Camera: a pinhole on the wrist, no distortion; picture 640 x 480 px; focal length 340.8 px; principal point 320.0 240.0 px. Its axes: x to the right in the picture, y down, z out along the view. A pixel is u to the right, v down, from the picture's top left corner.
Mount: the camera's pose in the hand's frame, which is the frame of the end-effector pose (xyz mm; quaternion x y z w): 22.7 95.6 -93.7 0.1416 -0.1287 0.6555 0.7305
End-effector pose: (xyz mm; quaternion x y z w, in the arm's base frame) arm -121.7 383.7 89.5 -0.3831 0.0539 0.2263 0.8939
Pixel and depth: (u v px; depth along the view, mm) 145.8 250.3 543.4
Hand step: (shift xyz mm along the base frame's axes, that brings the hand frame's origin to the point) 116.0 -10.5 461.2
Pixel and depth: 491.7 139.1 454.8
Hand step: 74.6 428.9 156.7
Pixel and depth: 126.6 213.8 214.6
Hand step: 62.3 -8.6 99.8
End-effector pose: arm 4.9 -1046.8 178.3 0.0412 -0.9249 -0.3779 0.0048
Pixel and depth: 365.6 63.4 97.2
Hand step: -78.5 40.6 45.0
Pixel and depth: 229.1 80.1 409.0
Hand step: -196.7 23.3 -298.3
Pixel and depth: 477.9 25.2 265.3
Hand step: -215.2 183.6 -76.8
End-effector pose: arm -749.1 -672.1 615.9 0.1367 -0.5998 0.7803 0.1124
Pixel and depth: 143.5 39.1 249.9
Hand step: -93.5 -45.6 194.0
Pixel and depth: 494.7 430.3 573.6
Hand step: 230.7 -591.2 -122.2
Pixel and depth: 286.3 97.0 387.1
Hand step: -114.3 -208.5 213.6
